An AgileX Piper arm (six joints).
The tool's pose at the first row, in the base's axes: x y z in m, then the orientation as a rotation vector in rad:
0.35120 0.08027 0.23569 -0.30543 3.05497 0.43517
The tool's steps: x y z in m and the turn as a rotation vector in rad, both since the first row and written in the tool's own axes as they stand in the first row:
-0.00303 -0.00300 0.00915 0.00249 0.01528 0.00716
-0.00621 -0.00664 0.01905 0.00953 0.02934 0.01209
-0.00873 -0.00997 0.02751 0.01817 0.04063 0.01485
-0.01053 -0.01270 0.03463 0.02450 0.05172 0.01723
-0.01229 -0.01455 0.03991 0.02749 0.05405 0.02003
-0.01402 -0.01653 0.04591 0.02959 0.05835 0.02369
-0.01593 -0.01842 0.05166 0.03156 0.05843 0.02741
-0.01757 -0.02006 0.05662 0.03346 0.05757 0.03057
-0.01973 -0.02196 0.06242 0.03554 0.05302 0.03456
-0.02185 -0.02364 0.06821 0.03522 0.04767 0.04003
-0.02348 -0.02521 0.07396 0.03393 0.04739 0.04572
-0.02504 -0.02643 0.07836 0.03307 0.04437 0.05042
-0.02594 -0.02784 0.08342 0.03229 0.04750 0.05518
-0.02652 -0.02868 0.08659 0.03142 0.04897 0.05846
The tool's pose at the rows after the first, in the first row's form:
0.35488 0.08058 0.22630 -0.29921 3.07217 0.43138
0.35885 0.08053 0.21602 -0.29575 3.08807 0.42036
0.36209 0.08024 0.20716 -0.29465 3.10080 0.40670
0.36448 0.08001 0.19971 0.29224 -3.09268 -0.39396
0.36664 0.08008 0.19425 0.28810 -3.09130 -0.38876
0.36881 0.08022 0.18807 0.28291 -3.08773 -0.38438
0.37113 0.08042 0.18217 0.27709 -3.08822 -0.38139
0.37313 0.08057 0.17707 0.27202 -3.08959 -0.37876
0.37569 0.08082 0.17113 0.26517 -3.09458 -0.37689
0.37818 0.08126 0.16526 0.25595 -3.09963 -0.37892
0.38016 0.08170 0.15943 0.24709 -3.09943 -0.38104
0.38199 0.08208 0.15498 0.23937 -3.10202 -0.38324
0.38321 0.08234 0.14980 0.23242 -3.09863 -0.38361
0.38399 0.08255 0.14656 0.22756 -3.09686 -0.38456

